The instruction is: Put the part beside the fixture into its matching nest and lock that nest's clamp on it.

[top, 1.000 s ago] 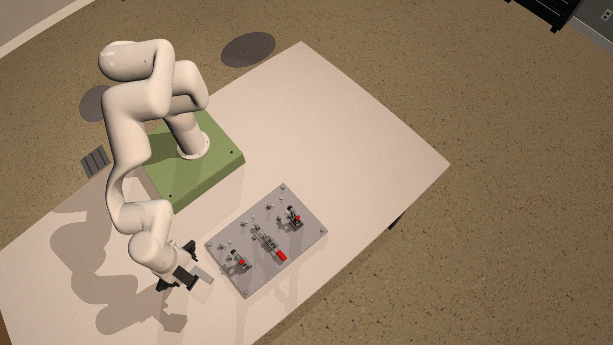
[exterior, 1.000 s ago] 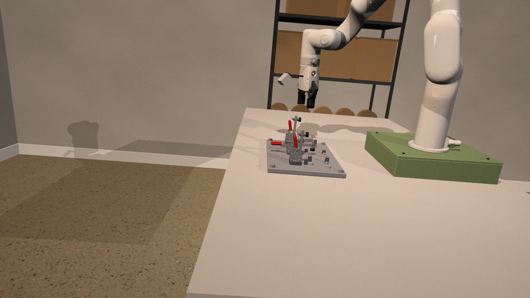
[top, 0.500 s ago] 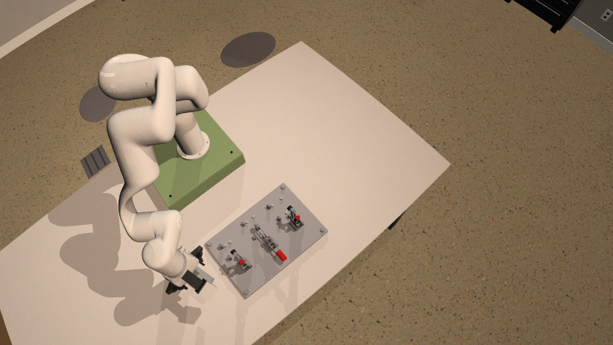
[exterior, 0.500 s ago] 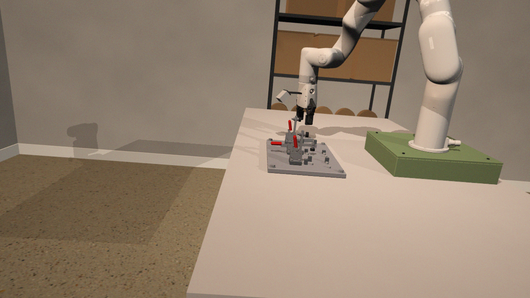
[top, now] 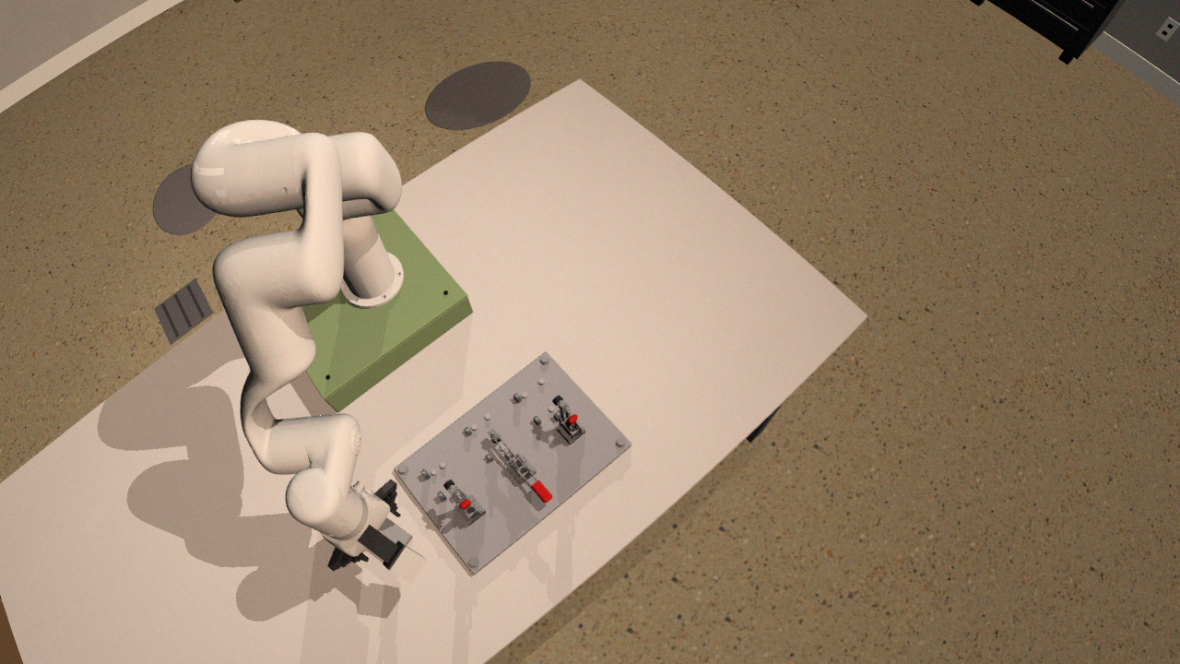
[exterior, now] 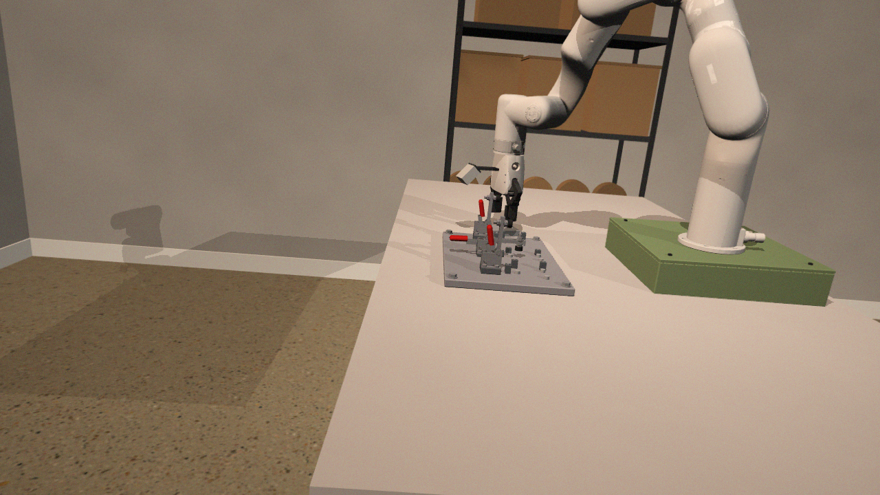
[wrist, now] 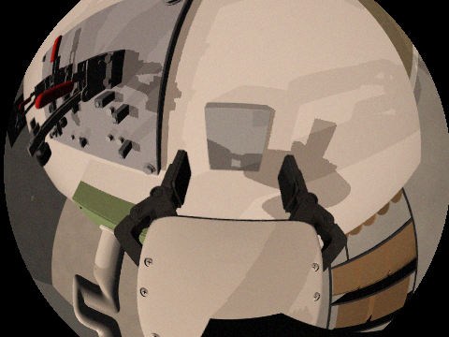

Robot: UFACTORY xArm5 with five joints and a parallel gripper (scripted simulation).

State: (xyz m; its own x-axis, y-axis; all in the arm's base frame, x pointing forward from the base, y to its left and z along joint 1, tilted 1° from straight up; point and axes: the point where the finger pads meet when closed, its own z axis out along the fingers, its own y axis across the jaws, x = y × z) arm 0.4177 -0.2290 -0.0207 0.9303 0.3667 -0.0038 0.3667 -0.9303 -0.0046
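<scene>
The grey block is 50 mm below my hand. From my hand the other things lie so: grey fixture plate 260 mm to the left, 50 mm below, 10 mm ahead.
</scene>
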